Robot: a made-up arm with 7 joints. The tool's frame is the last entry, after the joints.
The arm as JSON. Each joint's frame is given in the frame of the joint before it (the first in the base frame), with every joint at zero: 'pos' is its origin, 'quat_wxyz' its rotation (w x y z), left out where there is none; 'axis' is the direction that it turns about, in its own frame. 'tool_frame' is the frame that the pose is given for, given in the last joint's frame.
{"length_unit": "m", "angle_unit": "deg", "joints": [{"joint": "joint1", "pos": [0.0, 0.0, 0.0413], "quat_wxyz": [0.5, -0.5, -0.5, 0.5], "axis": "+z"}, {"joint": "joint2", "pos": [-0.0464, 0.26, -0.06], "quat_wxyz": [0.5, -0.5, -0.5, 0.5], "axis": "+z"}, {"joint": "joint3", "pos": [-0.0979, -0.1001, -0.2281], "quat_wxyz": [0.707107, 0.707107, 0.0, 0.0], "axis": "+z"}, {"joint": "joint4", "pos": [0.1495, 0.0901, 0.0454], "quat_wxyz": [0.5, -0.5, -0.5, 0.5], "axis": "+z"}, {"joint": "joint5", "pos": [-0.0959, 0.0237, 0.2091], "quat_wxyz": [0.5, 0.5, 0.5, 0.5], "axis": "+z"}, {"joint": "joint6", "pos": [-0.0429, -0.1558, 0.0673], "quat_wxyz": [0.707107, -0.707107, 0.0, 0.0], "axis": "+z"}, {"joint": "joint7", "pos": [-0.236, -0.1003, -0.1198], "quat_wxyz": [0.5, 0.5, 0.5, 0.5], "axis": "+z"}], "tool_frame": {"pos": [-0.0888, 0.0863, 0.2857], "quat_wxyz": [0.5, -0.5, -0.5, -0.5]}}
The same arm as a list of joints. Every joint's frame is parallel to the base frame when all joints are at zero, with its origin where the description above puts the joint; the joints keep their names.
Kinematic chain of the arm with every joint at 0, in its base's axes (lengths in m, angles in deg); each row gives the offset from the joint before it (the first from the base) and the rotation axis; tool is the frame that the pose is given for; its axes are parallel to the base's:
joint1: xyz 0 0 0.0413 axis -x
joint2: xyz 0.06 -0.0464 -0.26 axis -y
joint3: xyz -0.1001 0.2281 0.0979 axis -x
joint4: xyz -0.0454 -0.0901 -0.1495 axis +z
joint5: xyz 0.0237 0.0959 0.2091 axis -y
joint6: xyz -0.0429 -0.0673 -0.1558 axis +z
joint7: xyz -0.236 -0.1003 -0.1198 axis +x
tool: xyz 0.2857 -0.0888 0.0863

